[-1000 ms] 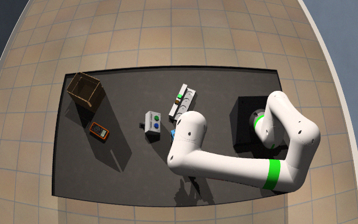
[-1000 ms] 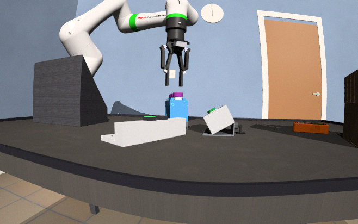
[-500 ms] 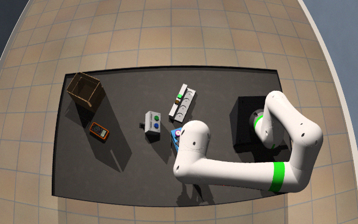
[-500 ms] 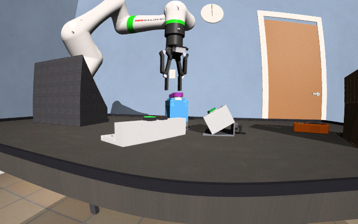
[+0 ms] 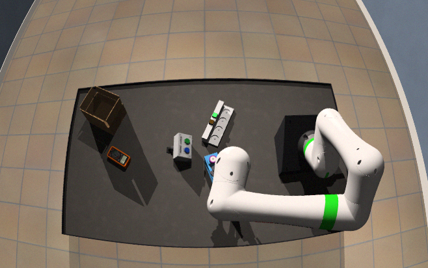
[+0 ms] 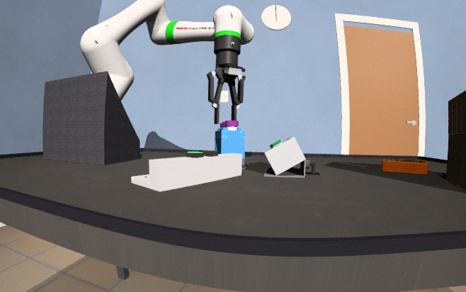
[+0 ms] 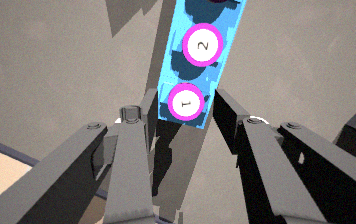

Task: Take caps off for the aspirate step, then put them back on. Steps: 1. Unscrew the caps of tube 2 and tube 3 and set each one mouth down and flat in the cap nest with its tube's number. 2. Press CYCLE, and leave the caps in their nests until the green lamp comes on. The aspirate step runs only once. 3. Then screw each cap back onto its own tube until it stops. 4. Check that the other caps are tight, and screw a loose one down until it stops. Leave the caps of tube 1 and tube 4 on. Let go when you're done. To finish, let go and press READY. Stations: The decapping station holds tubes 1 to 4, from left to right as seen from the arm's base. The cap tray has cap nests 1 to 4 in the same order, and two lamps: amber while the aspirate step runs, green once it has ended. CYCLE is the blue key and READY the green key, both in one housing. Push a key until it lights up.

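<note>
My hand is 170 mm short of the green key, 250 mm to the left of it and 80 mm above it. Round my hand: key housing (190 mm ahead, 230 mm to the right, 100 mm below); then blue key (170 mm ahead, 210 mm to the right, 80 mm below); then orange multimeter (540 mm ahead, 180 mm to the right, 130 mm below).
</note>
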